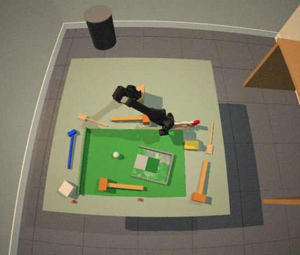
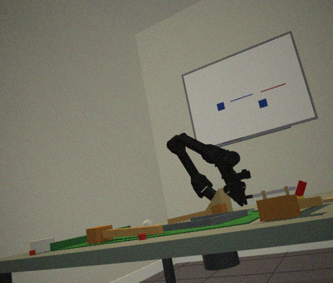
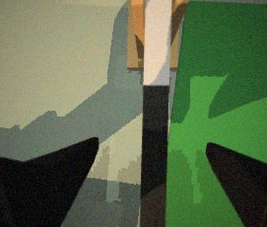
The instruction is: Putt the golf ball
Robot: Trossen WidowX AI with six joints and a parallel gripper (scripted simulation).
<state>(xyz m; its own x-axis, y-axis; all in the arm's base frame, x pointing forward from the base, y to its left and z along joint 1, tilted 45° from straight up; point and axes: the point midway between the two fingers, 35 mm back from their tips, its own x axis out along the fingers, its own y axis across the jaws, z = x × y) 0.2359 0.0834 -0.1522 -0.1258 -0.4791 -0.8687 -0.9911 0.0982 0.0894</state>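
Right now my gripper tip is 110 mm to the right of the red putter and 30 mm below it. The rest, counted from my gripper tip: green mat: 230 mm ahead, 250 mm to the right, 30 mm below; white golf ball: 180 mm ahead, 360 mm to the right; yellow block: 160 mm ahead, 180 mm to the left, 10 mm below.
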